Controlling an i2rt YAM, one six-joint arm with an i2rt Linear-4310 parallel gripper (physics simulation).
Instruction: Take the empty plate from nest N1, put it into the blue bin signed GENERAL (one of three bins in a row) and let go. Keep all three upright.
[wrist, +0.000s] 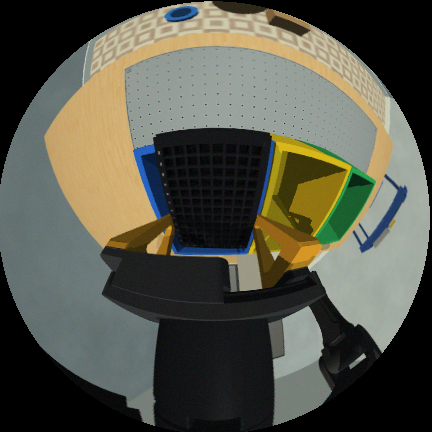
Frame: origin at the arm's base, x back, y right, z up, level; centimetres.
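Where they show: gripper, between the fingertips: (213, 217).
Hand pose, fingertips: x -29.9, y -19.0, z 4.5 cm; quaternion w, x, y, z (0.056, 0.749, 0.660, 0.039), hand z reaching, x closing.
Things, the pixels of their top centre, and the offset from my fingertips. "spot": a spot on its surface instead. Level surfaces: height alone.
- empty plate, centre of its top: (211, 209) dy +0.2, dx -2.1, dz +1.3 cm
- blue bin, a spot on its surface: (145, 151) spot: dy -5.3, dx -7.7, dz -1.4 cm
- yellow bin, centre of its top: (301, 215) dy +12.1, dx +2.5, dz -1.4 cm
- green bin, centre of its top: (346, 215) dy +25.2, dx +3.7, dz -1.4 cm
- grey perforated board, height of its surface: dz -19.4 cm
- wooden table, height of its surface: dz -20.7 cm
The empty plate (215, 180) is black, with a grid of open square wells facing the camera. My gripper (213, 217) is shut on it, with one orange finger at each side of its near end. The plate is over the blue bin (145, 151) and covers most of its opening. Blue walls and rim show to the left, to the right and below the plate. How far the plate's underside is above the bin floor is hidden. The GENERAL sign and nest N1 do not show.
The yellow bin (278, 160) stands directly right of the blue one, with the green bin (345, 215) beyond it. A grey perforated board (200, 85) lies behind the bins on the wooden table (85, 150). A blue-framed object (390, 215) is at the far right.
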